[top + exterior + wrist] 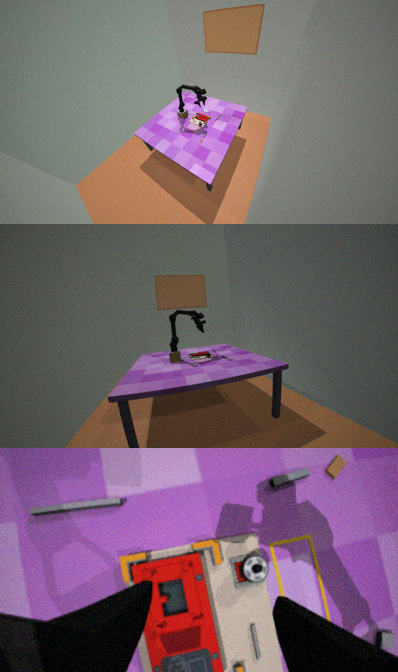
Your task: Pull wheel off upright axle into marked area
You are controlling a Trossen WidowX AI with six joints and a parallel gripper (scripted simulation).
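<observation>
The wheel is 10 cm to the right of my gripper tip and 23 cm below it. Round my gripper tip: grey bit: 19 cm behind, 35 cm to the right, 26 cm below; then grey rod: 16 cm ahead, 16 cm to the left, 26 cm below.
</observation>
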